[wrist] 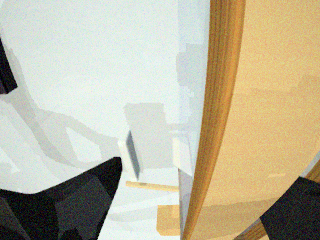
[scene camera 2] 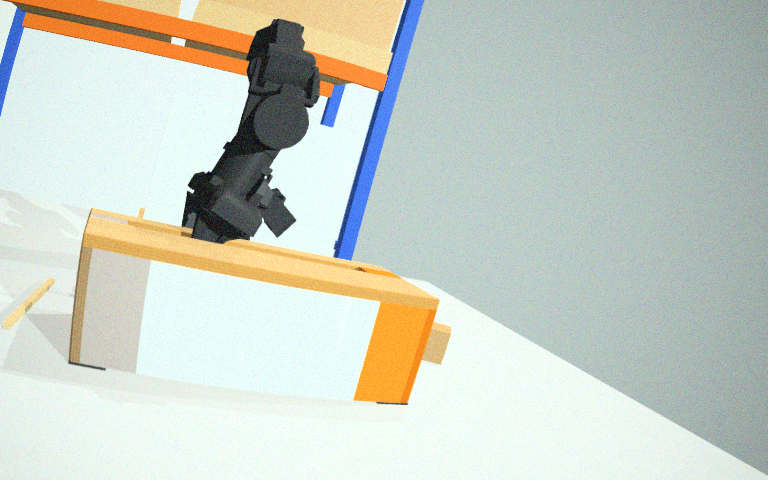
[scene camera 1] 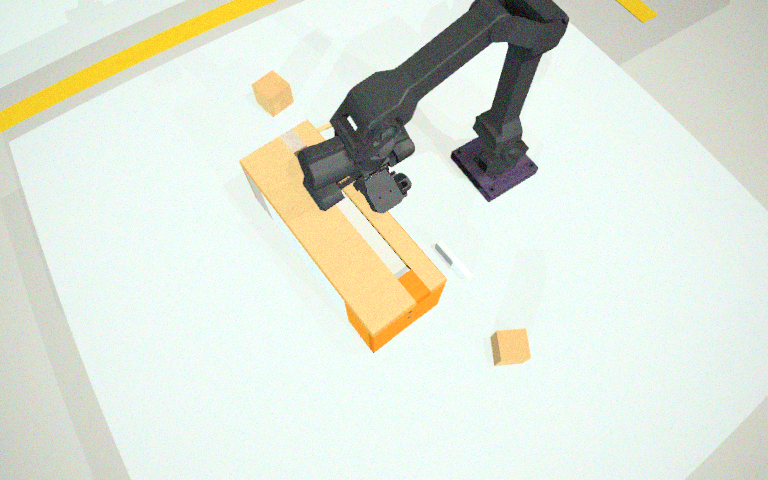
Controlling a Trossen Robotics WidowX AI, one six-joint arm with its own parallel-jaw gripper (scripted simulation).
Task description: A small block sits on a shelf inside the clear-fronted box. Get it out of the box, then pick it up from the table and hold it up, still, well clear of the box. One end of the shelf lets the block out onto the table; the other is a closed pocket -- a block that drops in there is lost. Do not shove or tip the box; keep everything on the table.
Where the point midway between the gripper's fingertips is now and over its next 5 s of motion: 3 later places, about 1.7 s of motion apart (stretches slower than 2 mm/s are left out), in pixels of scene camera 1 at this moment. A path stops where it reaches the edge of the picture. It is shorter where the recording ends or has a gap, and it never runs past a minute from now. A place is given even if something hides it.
My gripper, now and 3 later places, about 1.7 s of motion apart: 352, 178; 328, 137; 328, 115; 333, 148
